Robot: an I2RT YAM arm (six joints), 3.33 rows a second.
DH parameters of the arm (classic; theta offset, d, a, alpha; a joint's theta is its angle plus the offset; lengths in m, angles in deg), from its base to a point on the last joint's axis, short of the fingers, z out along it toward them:
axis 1: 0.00 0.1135 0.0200 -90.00
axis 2: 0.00 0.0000 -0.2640 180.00
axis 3: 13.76 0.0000 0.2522 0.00
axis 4: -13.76 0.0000 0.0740 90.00
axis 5: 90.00 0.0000 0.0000 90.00
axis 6: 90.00 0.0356 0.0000 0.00
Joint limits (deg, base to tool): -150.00..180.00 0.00..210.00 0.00..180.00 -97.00..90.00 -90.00..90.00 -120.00..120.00
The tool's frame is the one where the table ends.
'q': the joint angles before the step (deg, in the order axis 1, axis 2, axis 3, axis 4, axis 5, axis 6). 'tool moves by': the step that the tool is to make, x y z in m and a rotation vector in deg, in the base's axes. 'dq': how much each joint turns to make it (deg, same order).
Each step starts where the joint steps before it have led.
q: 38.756 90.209 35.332 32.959 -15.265 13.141
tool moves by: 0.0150 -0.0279 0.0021 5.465 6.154 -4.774
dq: -6.314 -1.254 -0.883 -0.026 -4.399 7.217
